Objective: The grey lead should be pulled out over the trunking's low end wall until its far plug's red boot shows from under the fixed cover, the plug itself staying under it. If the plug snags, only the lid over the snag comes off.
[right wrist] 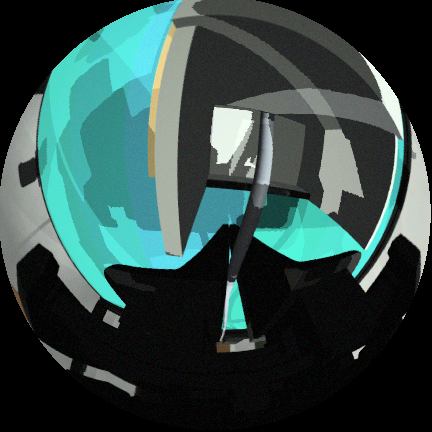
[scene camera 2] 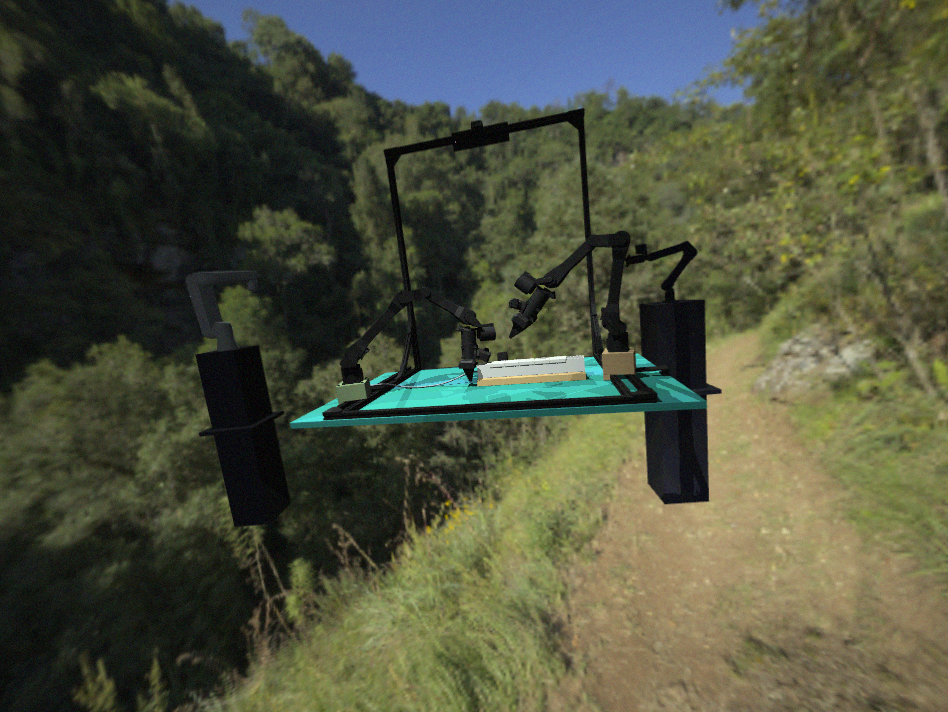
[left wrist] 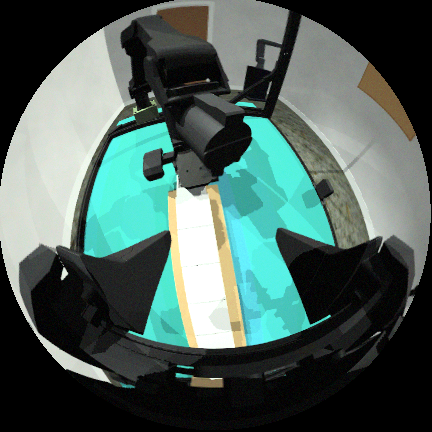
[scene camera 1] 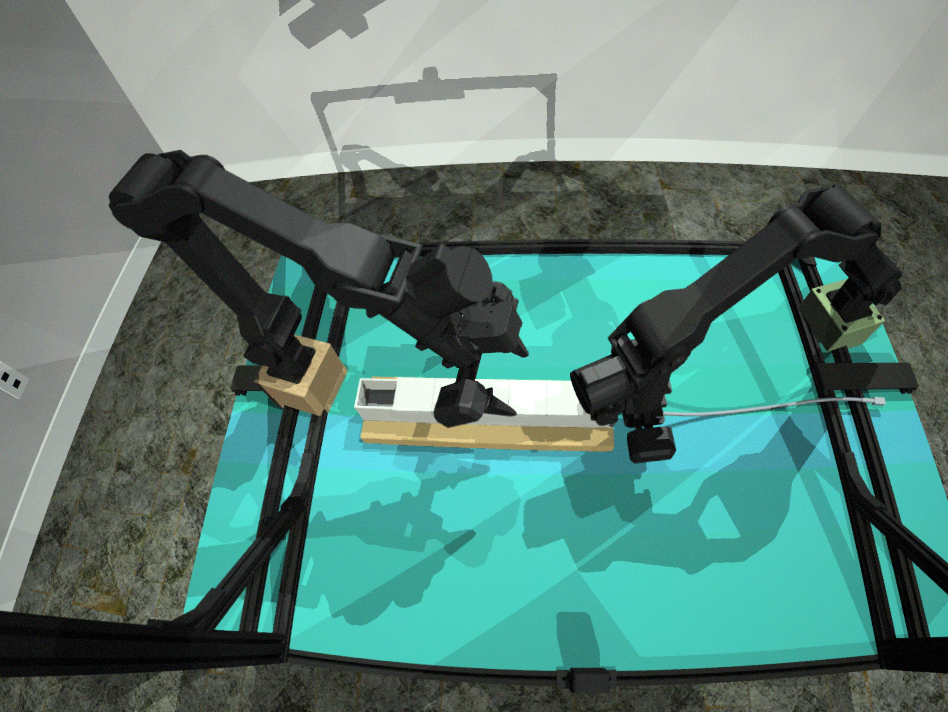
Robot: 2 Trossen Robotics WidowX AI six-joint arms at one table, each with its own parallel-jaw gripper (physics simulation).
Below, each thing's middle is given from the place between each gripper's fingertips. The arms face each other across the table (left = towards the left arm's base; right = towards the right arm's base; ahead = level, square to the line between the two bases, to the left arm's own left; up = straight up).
Labels:
The trunking (scene camera 1: 376,398) is 4 cm ahead of my left hand, 5 cm to the left of it and 13 cm below it. Also, from my left hand: grey lead (right wrist: 261,176): 2 cm behind, 36 cm to the right, 14 cm below.
I see my right gripper 180 mm to the left of the grey lead, 20 mm below it and 10 mm past it. Also, from my right hand: trunking (230 mm to the left, 40 mm ahead, 30 mm above).

